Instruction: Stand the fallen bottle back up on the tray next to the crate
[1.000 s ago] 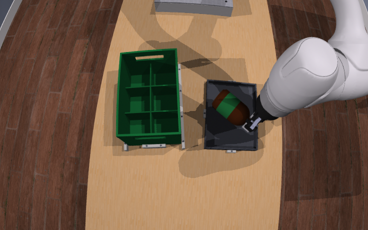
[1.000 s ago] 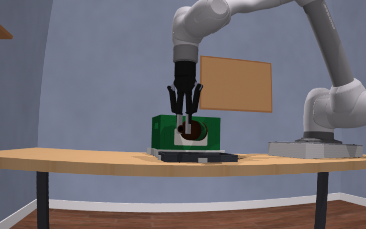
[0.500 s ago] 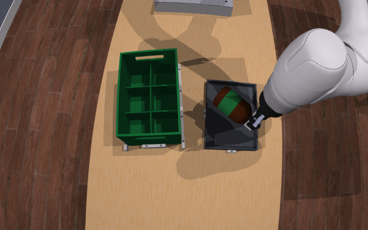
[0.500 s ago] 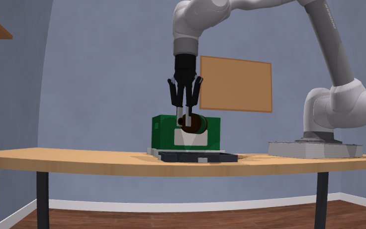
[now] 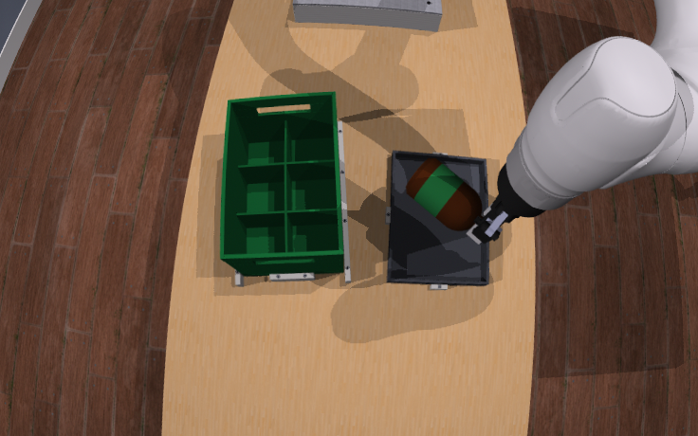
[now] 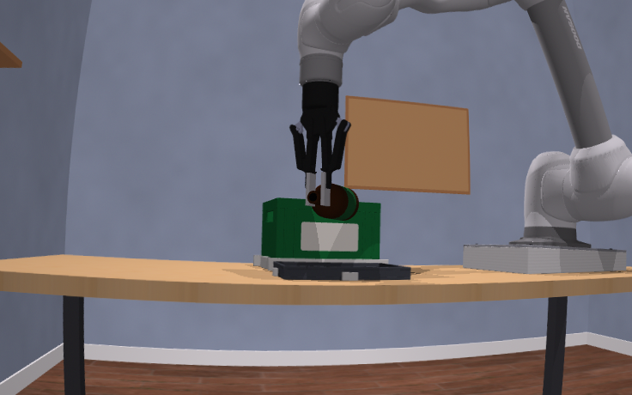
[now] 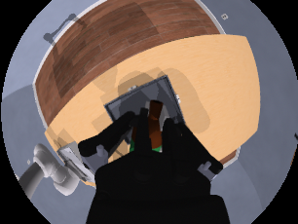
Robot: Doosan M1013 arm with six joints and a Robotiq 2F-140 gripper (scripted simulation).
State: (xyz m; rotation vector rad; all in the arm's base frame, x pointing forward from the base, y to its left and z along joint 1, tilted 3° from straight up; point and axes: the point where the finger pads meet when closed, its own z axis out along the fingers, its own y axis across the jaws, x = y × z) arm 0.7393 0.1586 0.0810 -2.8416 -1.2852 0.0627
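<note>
Right now the brown bottle is 4 cm to the right of my hand, 4 cm behind it and 2 cm below it. Round my hand: dark tray: 16 cm below, 6 cm behind, 4 cm to the right; then green crate: 32 cm to the right, 9 cm below, 9 cm behind.
</note>
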